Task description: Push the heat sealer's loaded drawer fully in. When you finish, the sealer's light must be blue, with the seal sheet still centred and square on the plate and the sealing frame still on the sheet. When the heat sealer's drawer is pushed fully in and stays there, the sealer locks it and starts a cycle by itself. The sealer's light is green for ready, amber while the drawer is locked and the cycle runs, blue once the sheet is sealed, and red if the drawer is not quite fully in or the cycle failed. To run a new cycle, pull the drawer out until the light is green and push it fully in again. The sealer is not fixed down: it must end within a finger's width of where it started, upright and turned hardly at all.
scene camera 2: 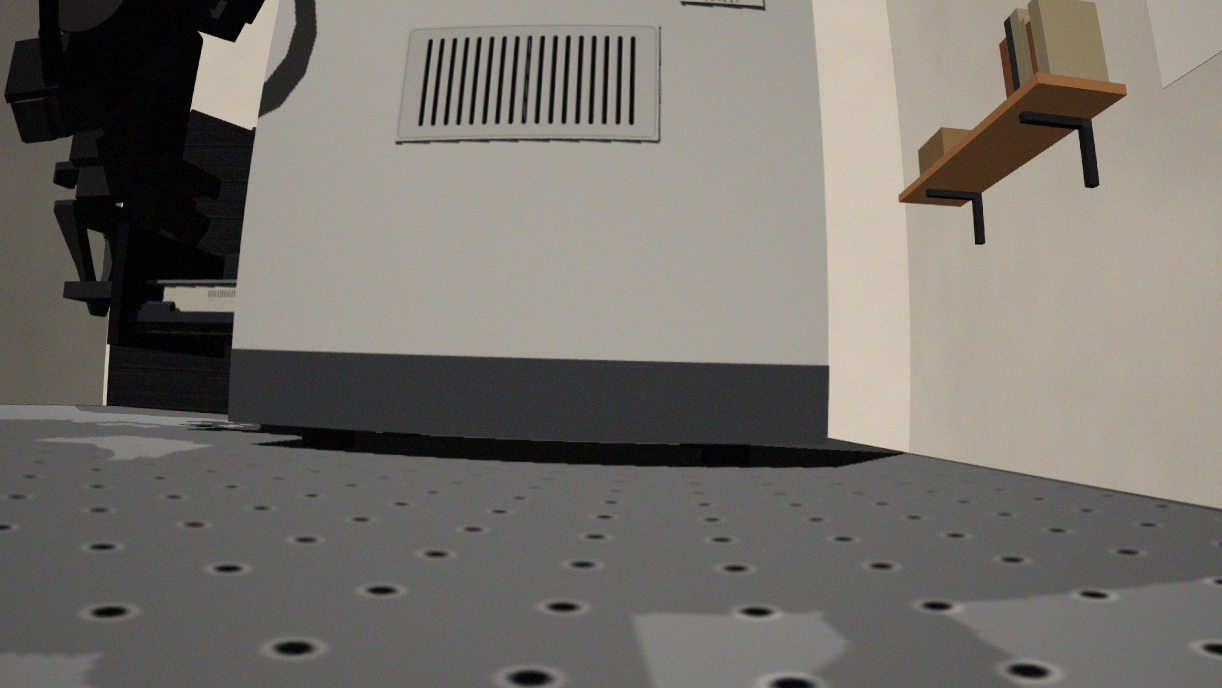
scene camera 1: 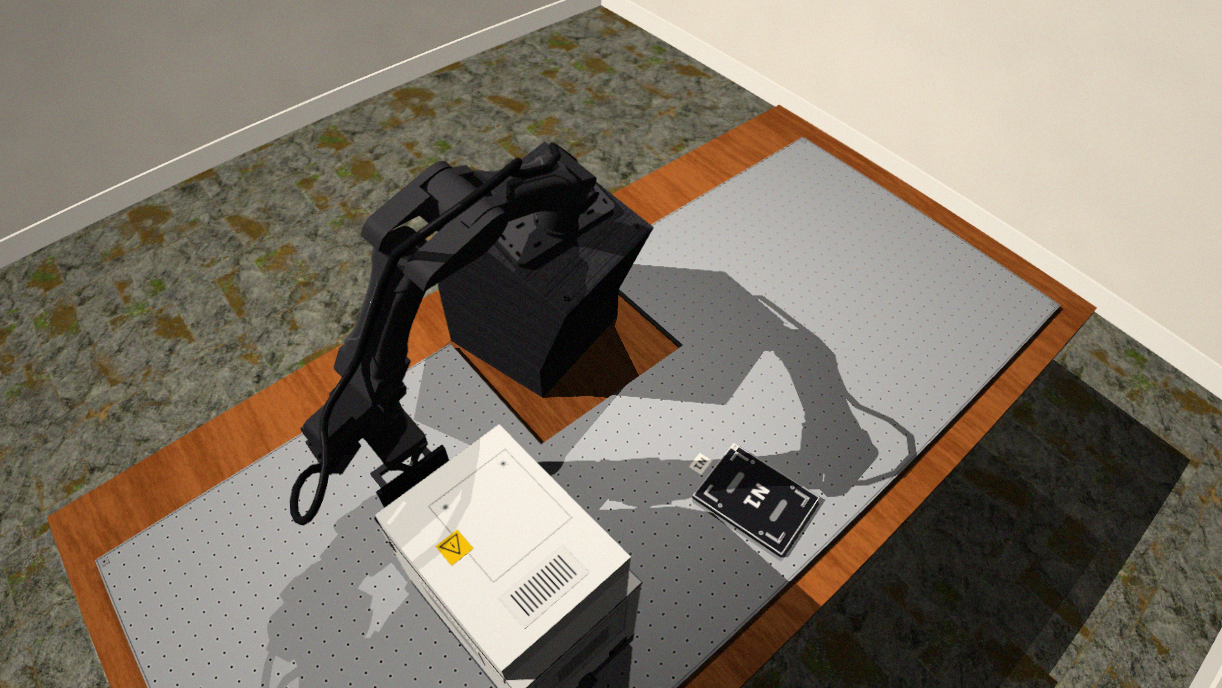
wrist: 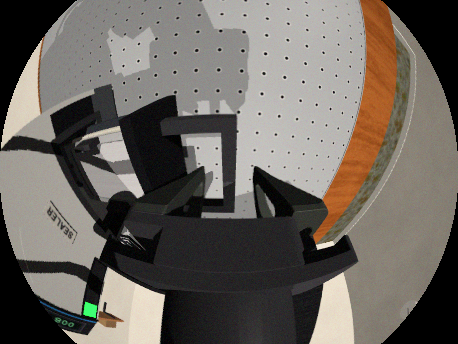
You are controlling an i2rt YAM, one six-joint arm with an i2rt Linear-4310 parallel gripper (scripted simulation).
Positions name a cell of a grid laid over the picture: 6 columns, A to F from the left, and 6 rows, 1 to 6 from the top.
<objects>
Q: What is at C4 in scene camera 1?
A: My gripper.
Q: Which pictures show the heat sealer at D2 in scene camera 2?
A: Scene camera 2, scene camera 1 and the wrist view: all of them.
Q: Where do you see a heat sealer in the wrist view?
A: At A5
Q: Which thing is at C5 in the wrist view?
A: My gripper.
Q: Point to a heat sealer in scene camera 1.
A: C6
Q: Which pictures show my gripper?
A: Scene camera 2, scene camera 1 and the wrist view: all of them.
</objects>
